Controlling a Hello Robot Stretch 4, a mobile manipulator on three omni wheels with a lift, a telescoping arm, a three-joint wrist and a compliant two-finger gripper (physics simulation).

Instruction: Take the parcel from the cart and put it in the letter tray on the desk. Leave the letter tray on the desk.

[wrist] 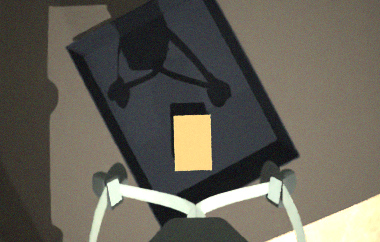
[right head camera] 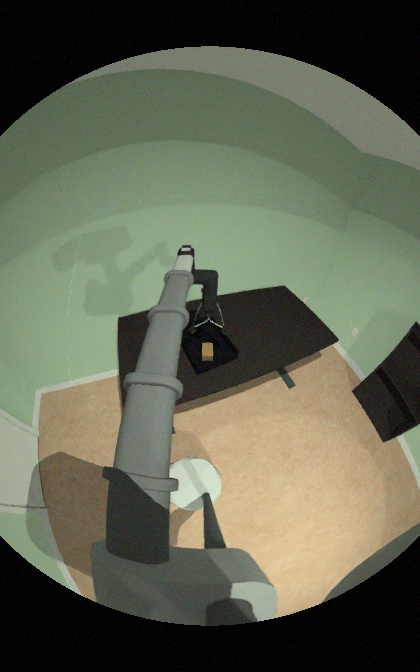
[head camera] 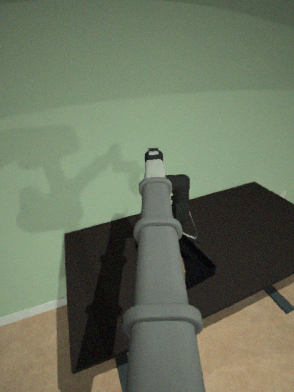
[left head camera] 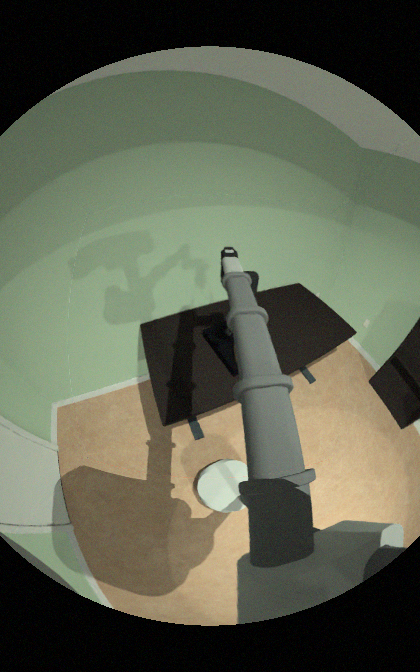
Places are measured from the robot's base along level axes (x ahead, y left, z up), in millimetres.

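Pixels of known places: gripper, between the fingertips: [wrist: 193,176] [head camera: 179,246].
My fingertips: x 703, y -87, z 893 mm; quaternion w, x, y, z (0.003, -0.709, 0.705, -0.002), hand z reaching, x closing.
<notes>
Ahead of a thing's pixels: the offset from my fingertips to its top centre. Level surfaces: height alone.
The parcel, a small tan-yellow box @(dz -148, dx +22, dy +0 mm) [right head camera: 207,351] [wrist: 193,143], lies inside the letter tray, apart from its walls. The letter tray @(dz -138, dx +90, dy +17 mm) [right head camera: 225,361] [wrist: 225,167] is dark, rectangular and shallow, and stands on the dark desk @(dz -201 mm) [head camera: 240,220] [left head camera: 310,320] [right head camera: 280,320] [wrist: 330,100]. Part of the tray [head camera: 202,270] [left head camera: 225,352] shows beside the arm in the head and left head views. My gripper [right head camera: 207,327] [wrist: 193,176] is open, with nothing between its fingertips. It hangs above the tray, clear of the parcel. The arm hides the parcel in the left head view.
A round white object [left head camera: 223,485] [right head camera: 196,483] stands on the floor in front of the desk. A dark piece of furniture [left head camera: 405,375] [right head camera: 392,385] stands at the right. The green wall [head camera: 215,135] rises behind the desk.
</notes>
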